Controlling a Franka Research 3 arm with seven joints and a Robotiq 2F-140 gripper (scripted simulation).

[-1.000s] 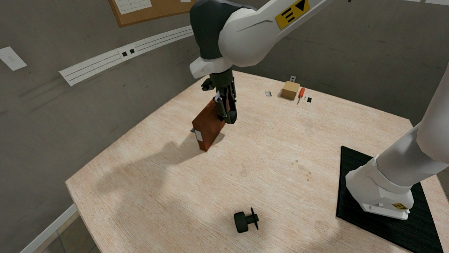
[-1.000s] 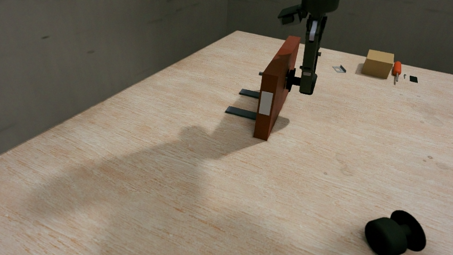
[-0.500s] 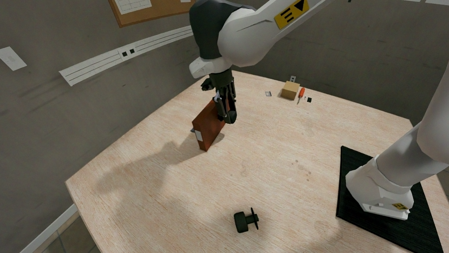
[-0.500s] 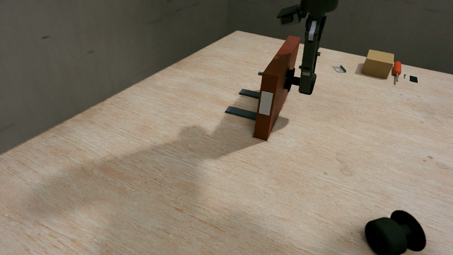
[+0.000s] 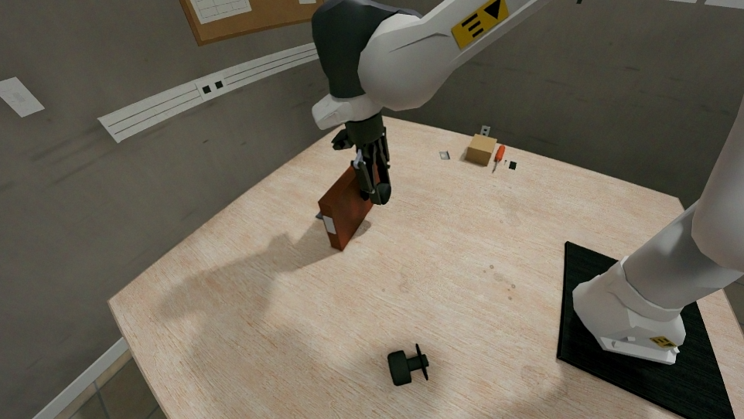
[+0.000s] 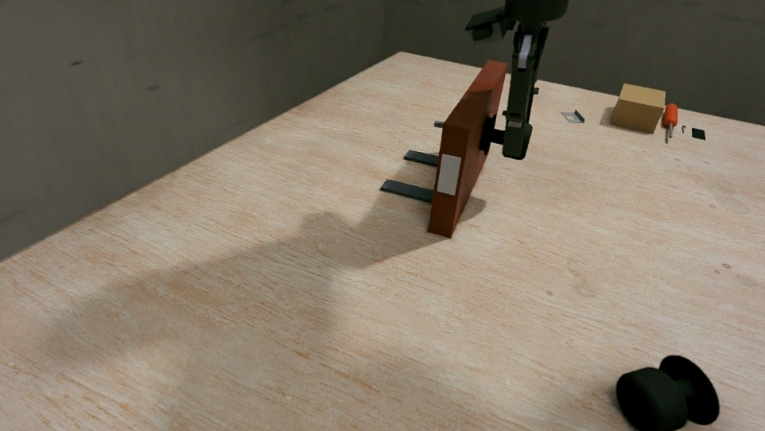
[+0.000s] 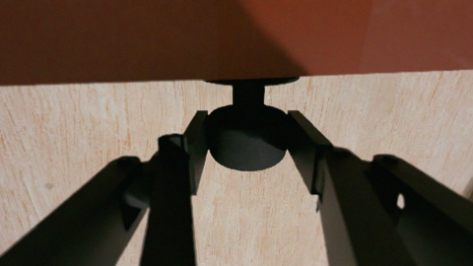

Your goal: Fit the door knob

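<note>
My gripper is now 40 mm short of the black door knob and 30 mm above it. Round my hand: red-brown wooden door slab 70 mm ahead, 30 mm below; then grey latch plate 60 mm ahead, 150 mm to the left, 30 mm below; then tan box 200 mm behind, 490 mm to the right, 100 mm below.
</note>
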